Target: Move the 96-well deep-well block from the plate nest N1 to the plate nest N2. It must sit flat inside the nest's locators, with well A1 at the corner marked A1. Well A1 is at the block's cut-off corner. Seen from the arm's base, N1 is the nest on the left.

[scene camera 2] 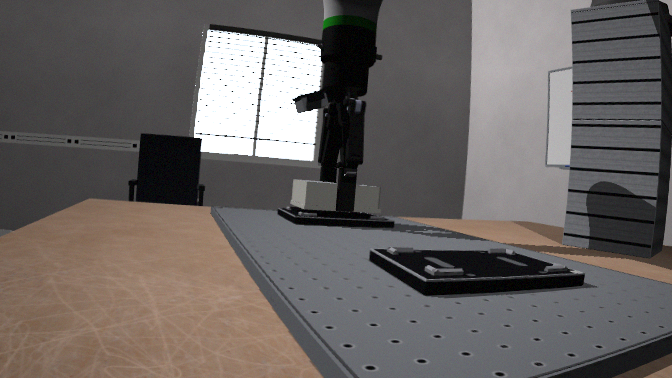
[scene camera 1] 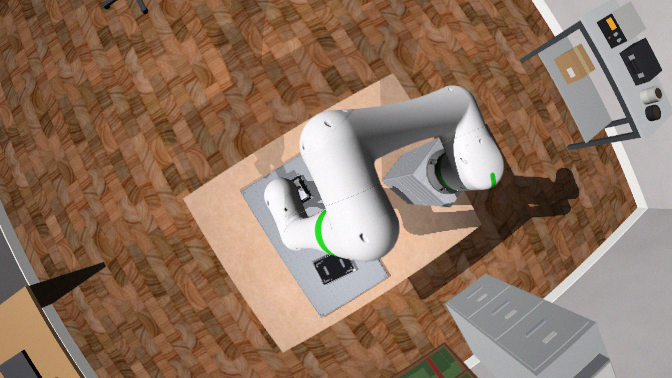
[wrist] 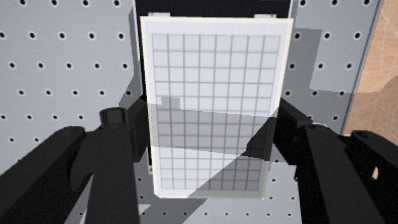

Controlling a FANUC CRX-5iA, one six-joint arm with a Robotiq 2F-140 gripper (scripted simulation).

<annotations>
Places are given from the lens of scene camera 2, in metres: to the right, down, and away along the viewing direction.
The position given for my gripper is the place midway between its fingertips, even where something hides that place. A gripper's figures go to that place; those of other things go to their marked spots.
my gripper (scene camera 2: 334,207): 0.00, 0.03, 0.72
white 96-well deep-well block (scene camera 2: 315,195): -0.03, 0.01, 0.67
</annotations>
